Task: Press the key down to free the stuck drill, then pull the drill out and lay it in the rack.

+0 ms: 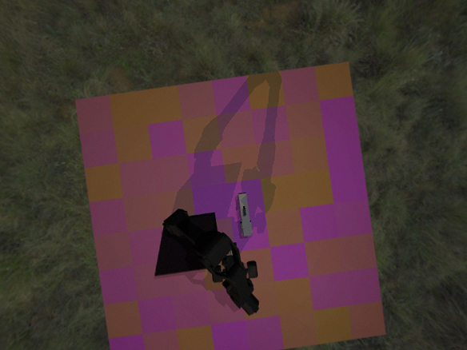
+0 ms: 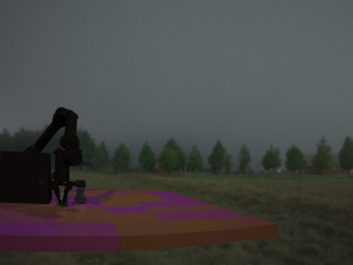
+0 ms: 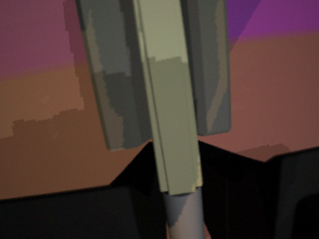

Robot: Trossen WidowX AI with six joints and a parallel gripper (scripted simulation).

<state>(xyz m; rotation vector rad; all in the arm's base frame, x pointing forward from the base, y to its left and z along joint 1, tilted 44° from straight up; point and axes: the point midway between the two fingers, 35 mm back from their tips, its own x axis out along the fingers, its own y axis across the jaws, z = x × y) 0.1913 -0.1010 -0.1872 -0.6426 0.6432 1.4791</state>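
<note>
Right now my gripper tip is 4 cm to the right of the drill and 3 cm below it. From my gripper tip the other things lie so: thin dark key (25 cm to the left, 7 cm ahead, 4 cm above); then grey block (22 cm to the left, 7 cm ahead, 3 cm above); then grey rack (5 cm to the left, 1 cm above).
</note>
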